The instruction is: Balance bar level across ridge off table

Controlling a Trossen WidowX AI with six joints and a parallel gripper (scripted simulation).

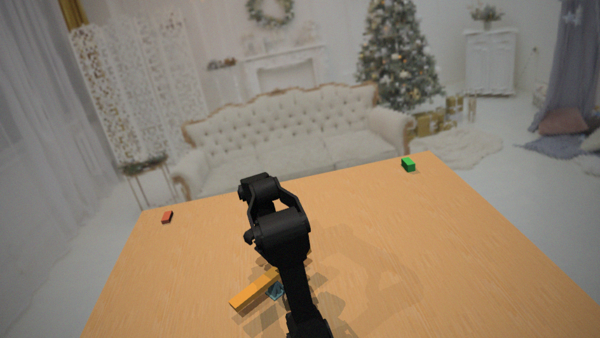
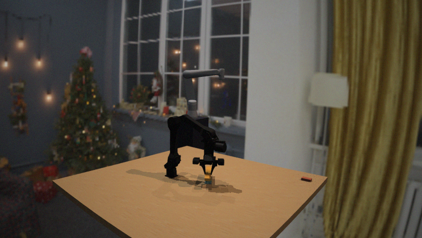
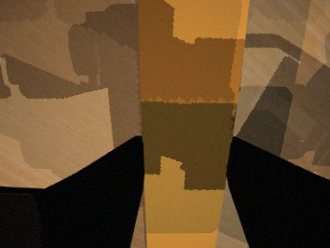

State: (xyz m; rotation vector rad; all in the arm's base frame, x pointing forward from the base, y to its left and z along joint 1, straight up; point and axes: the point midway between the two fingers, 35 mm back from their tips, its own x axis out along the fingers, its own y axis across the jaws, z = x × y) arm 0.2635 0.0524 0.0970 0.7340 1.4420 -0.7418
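Right now my gripper tip is 2 cm to the right of the orange bar and 2 cm past it. From my gripper tip the other things lie so: red block: 48 cm ahead, 45 cm to the left, 5 cm below; then green block: 55 cm to the right, 48 cm ahead, 5 cm below.
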